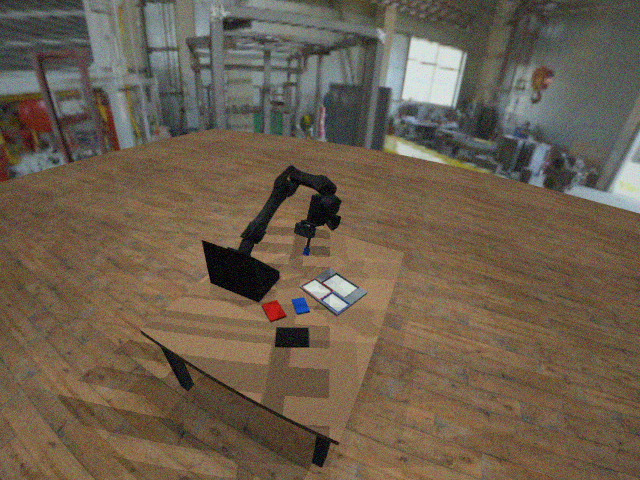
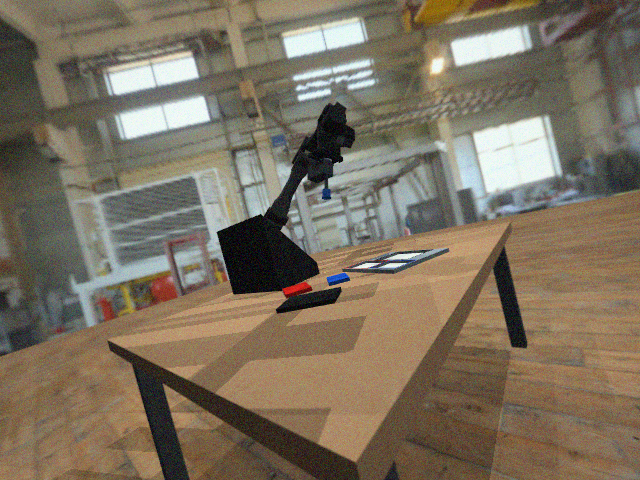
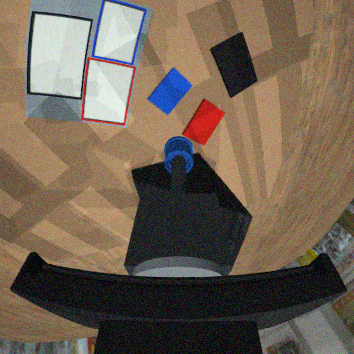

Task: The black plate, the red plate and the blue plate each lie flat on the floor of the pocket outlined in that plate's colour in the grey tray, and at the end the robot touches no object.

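My suction gripper is open, with no object on its blue cup, and hangs high above the table. The red plate and the blue plate lie flat on the table, apart from each other. The larger black plate also lies on the table. The grey tray has black, red and blue outlined pockets, all empty with pale floors.
The wooden table carries the plates and tray. The arm's black wedge-shaped base stands behind the red plate. The tray's raised rims and the table edges bound the area.
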